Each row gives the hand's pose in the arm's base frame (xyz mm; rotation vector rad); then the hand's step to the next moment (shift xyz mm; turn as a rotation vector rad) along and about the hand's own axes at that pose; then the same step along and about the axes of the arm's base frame.
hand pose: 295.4 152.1 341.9 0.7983 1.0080 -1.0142
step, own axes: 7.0 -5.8 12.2 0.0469 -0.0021 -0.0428
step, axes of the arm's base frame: -0.6 -14.9 -2.8 -0.0057 0.0235 -0.0587
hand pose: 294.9 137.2 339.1 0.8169 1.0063 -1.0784
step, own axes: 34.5 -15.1 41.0 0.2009 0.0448 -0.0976
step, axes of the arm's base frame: 0.7 -52.2 -19.2 0.0482 0.0383 -0.2193
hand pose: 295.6 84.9 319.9 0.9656 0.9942 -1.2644
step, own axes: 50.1 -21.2 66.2 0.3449 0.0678 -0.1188
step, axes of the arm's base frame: -15.3 -79.1 -29.3 0.0764 0.0185 -0.3626
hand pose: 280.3 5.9 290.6 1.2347 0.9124 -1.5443
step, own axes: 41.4 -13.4 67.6 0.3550 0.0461 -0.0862
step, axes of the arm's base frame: -34.9 -67.8 -25.5 0.0456 -0.0076 -0.3653
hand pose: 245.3 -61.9 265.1 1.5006 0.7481 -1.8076
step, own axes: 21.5 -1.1 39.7 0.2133 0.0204 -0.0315
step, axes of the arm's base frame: -27.5 -33.0 -14.1 0.0094 -0.0158 -0.2158
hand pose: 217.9 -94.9 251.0 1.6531 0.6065 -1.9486
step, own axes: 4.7 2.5 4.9 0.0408 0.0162 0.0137
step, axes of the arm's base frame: -2.7 -5.5 -3.9 -0.0054 -0.0249 -0.0383
